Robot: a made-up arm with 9 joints.
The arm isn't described. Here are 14 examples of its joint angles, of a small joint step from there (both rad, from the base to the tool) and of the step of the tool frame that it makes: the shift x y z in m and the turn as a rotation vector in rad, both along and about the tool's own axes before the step.
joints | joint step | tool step
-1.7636 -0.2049 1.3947 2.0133 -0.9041 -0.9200 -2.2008 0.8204 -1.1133 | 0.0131 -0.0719 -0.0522 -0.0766 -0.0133 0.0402 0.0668 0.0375 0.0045 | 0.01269 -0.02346 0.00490 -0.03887 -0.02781 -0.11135
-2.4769 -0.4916 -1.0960 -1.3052 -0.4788 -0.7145 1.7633 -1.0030 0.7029 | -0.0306 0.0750 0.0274 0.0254 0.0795 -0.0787 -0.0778 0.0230 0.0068 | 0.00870 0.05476 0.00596 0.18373 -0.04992 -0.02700
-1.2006 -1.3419 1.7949 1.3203 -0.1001 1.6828 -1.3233 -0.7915 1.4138 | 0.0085 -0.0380 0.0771 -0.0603 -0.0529 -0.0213 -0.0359 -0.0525 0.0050 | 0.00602 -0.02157 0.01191 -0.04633 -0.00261 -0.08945
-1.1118 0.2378 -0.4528 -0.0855 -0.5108 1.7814 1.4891 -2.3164 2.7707 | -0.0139 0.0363 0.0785 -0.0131 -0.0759 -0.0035 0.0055 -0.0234 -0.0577 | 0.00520 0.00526 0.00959 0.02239 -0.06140 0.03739
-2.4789 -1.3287 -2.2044 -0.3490 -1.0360 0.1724 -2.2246 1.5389 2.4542 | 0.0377 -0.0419 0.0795 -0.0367 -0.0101 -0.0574 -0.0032 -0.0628 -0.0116 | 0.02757 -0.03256 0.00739 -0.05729 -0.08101 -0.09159
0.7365 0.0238 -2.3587 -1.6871 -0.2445 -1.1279 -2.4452 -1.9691 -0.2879 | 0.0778 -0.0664 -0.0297 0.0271 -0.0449 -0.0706 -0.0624 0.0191 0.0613 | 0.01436 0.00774 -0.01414 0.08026 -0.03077 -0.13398
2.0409 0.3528 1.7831 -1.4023 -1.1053 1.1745 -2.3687 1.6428 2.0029 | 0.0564 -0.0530 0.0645 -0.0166 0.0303 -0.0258 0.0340 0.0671 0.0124 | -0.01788 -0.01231 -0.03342 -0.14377 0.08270 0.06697
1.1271 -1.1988 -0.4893 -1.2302 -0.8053 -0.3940 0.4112 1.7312 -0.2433 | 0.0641 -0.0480 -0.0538 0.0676 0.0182 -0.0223 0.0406 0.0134 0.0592 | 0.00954 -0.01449 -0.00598 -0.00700 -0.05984 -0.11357
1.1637 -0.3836 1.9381 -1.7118 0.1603 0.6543 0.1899 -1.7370 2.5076 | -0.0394 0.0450 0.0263 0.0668 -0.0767 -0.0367 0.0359 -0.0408 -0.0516 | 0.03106 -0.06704 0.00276 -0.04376 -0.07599 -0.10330
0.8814 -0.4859 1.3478 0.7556 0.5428 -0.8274 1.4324 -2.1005 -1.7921 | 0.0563 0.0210 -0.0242 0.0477 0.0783 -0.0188 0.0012 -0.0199 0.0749 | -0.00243 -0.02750 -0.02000 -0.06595 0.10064 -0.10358
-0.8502 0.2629 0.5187 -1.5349 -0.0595 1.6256 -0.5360 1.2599 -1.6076 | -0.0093 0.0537 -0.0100 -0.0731 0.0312 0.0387 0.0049 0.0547 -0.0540 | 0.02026 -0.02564 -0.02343 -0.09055 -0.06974 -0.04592
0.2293 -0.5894 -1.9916 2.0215 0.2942 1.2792 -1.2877 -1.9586 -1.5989 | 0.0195 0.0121 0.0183 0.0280 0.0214 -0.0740 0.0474 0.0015 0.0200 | 0.00017 -0.00902 0.00182 0.02514 -0.00927 0.04866
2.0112 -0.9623 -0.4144 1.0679 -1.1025 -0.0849 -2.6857 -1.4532 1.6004 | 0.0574 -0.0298 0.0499 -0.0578 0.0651 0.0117 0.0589 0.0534 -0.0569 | -0.00702 -0.02302 -0.02060 0.11882 0.02924 0.03117
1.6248 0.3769 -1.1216 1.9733 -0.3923 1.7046 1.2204 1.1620 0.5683 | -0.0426 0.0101 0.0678 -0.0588 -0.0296 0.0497 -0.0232 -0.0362 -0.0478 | -0.01192 0.00027 -0.00997 0.01254 -0.04440 -0.02847
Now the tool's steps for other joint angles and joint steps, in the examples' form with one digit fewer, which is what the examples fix.
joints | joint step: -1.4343 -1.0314 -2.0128 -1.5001 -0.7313 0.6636 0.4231 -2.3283 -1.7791 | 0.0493 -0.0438 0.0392 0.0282 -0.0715 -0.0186 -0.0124 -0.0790 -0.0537
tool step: 0.0054 0.0182 0.0470 0.1055 0.0628 0.0436
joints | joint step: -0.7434 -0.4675 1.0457 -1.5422 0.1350 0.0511 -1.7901 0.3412 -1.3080 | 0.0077 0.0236 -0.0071 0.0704 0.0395 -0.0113 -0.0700 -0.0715 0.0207
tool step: -0.0156 0.0017 -0.0104 0.0206 0.0739 0.0998
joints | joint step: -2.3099 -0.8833 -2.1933 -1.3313 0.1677 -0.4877 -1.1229 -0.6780 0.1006 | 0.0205 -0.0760 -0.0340 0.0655 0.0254 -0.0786 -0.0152 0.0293 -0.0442
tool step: 0.0062 0.0209 0.0080 0.0074 0.0349 0.1329
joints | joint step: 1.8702 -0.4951 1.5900 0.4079 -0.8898 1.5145 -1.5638 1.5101 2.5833 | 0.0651 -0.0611 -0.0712 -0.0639 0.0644 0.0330 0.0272 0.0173 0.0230
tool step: -0.0285 -0.0085 -0.0062 -0.0385 0.0879 0.0284
